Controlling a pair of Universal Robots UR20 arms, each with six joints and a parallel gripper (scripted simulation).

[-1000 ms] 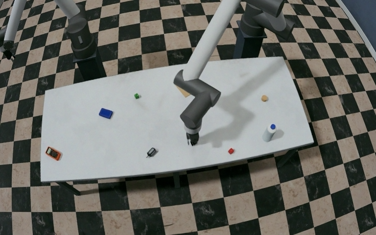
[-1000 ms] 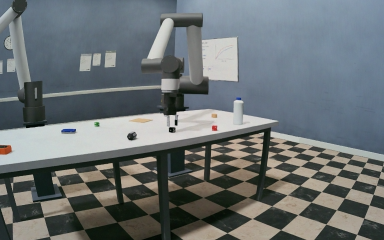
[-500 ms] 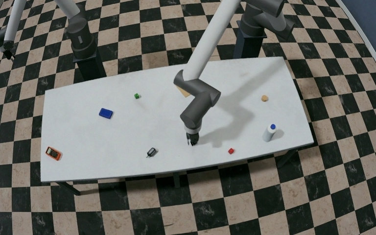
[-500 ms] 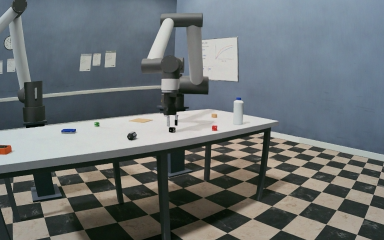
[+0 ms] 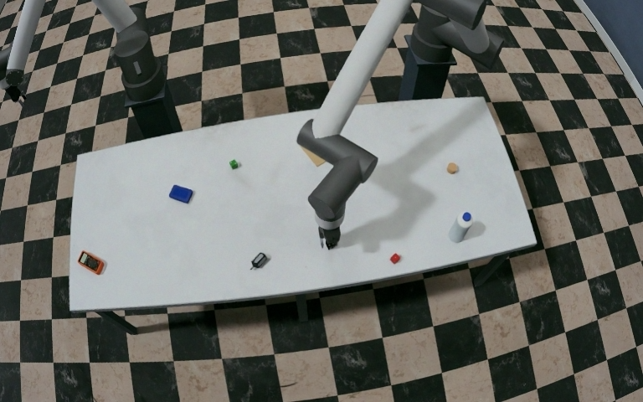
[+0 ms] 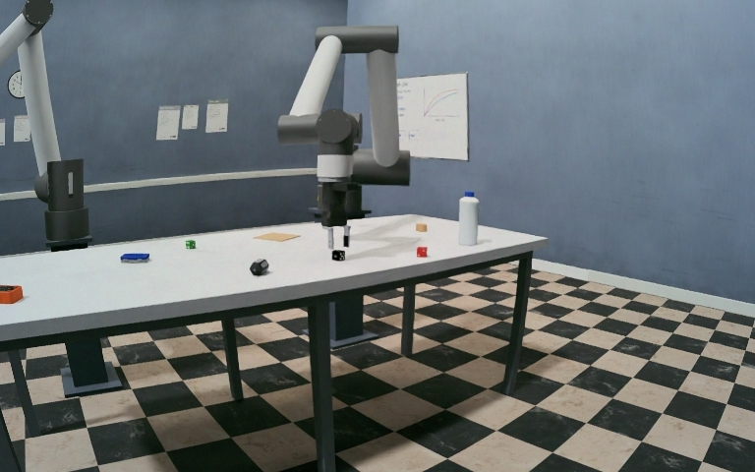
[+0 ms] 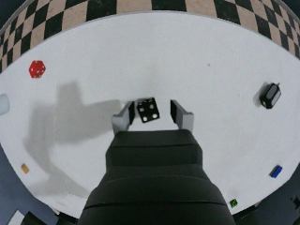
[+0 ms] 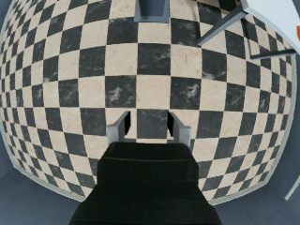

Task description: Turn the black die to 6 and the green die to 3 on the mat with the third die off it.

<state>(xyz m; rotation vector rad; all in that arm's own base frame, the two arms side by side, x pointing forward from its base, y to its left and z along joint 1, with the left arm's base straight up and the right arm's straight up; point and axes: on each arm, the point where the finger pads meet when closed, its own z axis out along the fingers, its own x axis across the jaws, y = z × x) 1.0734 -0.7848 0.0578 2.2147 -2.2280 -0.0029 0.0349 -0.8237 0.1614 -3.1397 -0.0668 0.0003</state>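
Observation:
My left hand is 4 cm above the black die, 1 cm to the right of it and 1 cm past it. Round my left hand: tan mat: 47 cm behind, 6 cm below, 4 cm to the left; then red die: 25 cm to the left, 10 cm ahead, 4 cm below; then white bottle: 55 cm to the left, 4 cm ahead, 4 cm above.

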